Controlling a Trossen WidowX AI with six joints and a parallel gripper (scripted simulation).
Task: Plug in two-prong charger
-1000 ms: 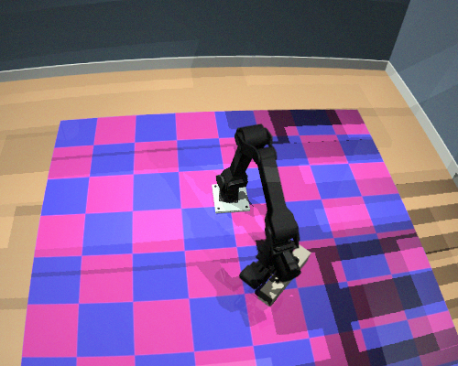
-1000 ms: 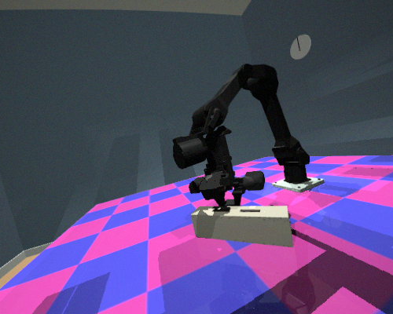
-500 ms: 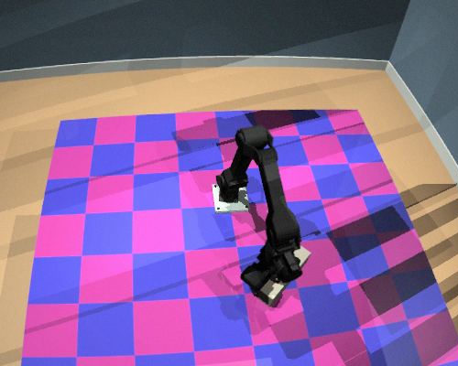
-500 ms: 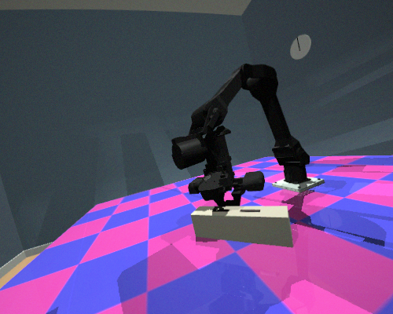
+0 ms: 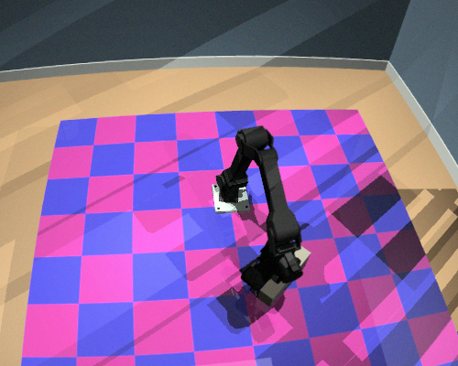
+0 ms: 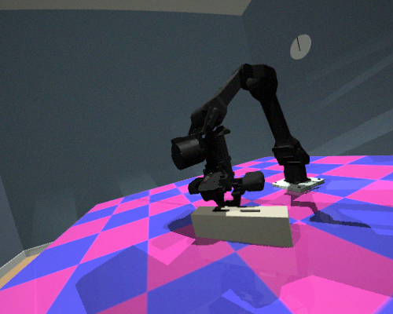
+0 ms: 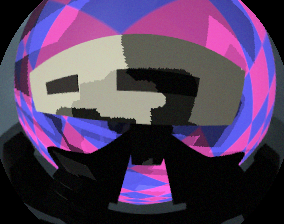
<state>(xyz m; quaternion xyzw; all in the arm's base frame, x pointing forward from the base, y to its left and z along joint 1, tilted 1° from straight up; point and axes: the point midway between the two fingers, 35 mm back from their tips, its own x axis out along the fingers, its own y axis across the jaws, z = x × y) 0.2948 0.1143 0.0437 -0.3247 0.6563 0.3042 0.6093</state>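
My gripper tip is now 2 cm to the right of the black two-prong charger, 1 cm below it and 1 cm short of it.
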